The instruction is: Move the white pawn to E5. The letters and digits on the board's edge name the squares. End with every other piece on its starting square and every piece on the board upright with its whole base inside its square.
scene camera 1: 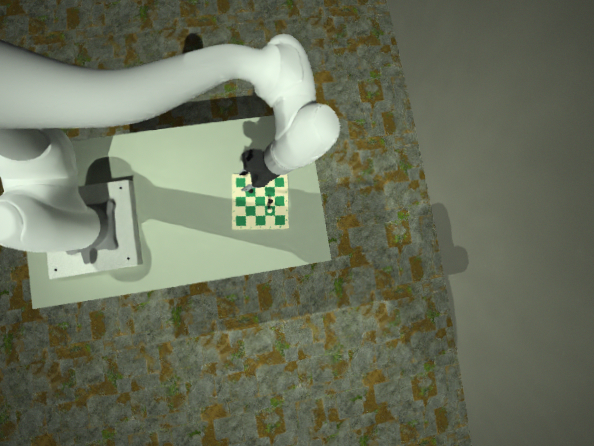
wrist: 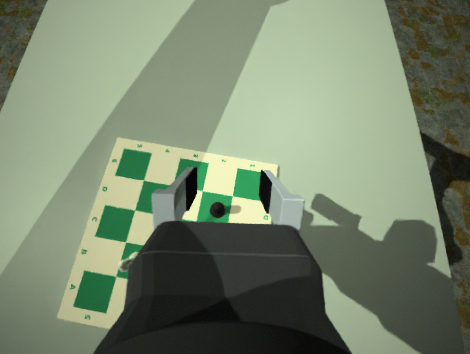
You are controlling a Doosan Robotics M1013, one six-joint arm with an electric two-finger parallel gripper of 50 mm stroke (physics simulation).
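Pixels of known places: gripper, fingertip midpoint: [scene camera 1: 242,182] [wrist: 228,181]; arm's base, origin of the base link: [scene camera 1: 92,227].
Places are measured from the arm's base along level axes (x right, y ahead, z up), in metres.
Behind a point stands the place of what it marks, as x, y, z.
The green and cream board [scene camera 1: 235,227] @[0.054, 0.518, -0.023] [wrist: 90,215] @[0.069, 0.611, -0.023] has bare E5 [wrist: 133,164] @[0.031, 0.541, -0.023] at its top left in the wrist view. A white piece [scene camera 1: 270,211] @[0.007, 0.660, -0.011] [wrist: 129,262] @[-0.001, 0.655, 0.007] stands on B4, partly hidden in the wrist view; whether it is the pawn I cannot tell. A round-headed black piece [wrist: 217,210] @[-0.085, 0.594, 0.007] stands on D2. Another black piece [scene camera 1: 270,202] @[-0.029, 0.663, -0.016] shows beside the white one in the scene view, on about B3. My gripper [scene camera 1: 245,181] @[-0.094, 0.578, 0.074] [wrist: 228,181] @[-0.094, 0.578, 0.074] is open and empty, above the board near E1 and D1. Its body hides much of the A to C rows toward column 1.
The board lies on a pale green table top [scene camera 1: 200,260] @[0.166, 0.372, -0.029] [wrist: 310,115] @[-0.207, 0.439, -0.029]. The robot's base plate [scene camera 1: 131,240] @[0.063, 0.139, 0.000] is at the table's left in the scene view. The arm reaches over the board from the top. Its shadow crosses the table and part of the board.
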